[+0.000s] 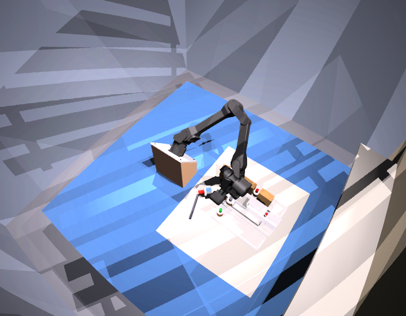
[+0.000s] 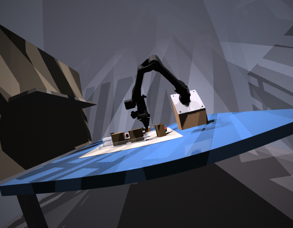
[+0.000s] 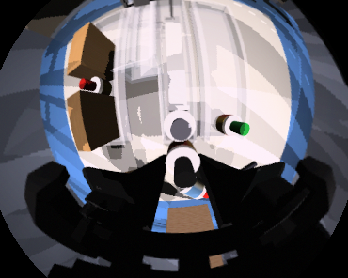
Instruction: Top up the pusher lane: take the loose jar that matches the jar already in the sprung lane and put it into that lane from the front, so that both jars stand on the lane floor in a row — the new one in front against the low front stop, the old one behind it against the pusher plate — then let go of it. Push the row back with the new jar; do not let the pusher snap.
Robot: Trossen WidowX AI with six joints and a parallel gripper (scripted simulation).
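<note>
Now: the brown box 120 mm to the left of my gripper tip, 60 mm behind it and 20 mm below it. From my gripper tip the other things lie so: clear pusher lane 180 mm ahead, 30 mm below; then dark rod 110 mm to the right, 110 mm behind, 40 mm below.
</note>
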